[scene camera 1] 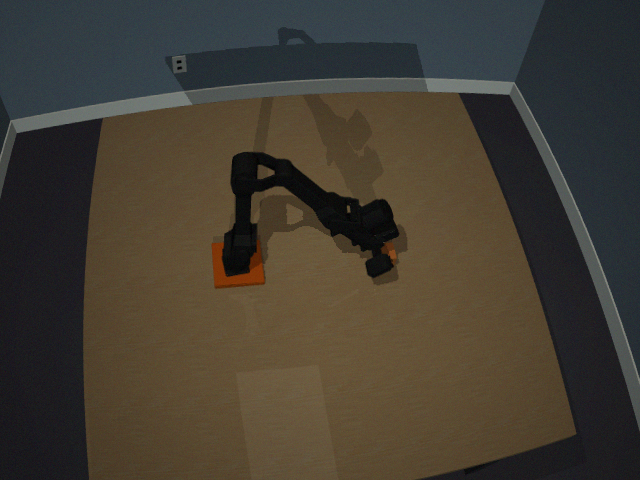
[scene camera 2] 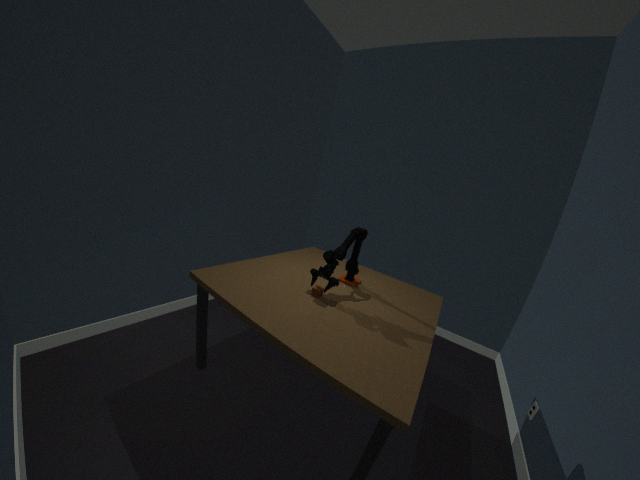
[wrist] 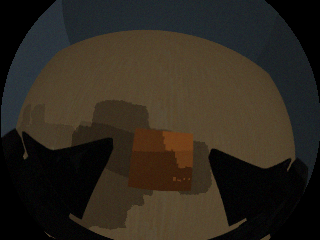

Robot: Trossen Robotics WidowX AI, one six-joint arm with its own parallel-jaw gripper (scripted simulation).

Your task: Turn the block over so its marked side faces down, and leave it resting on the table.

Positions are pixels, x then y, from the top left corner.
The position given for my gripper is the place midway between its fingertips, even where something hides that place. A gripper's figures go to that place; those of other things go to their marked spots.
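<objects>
My gripper (wrist: 163, 150) is 10 cm from the lens, and there's an orange block (wrist: 161, 161) that's 9 cm from the lens.
</objects>
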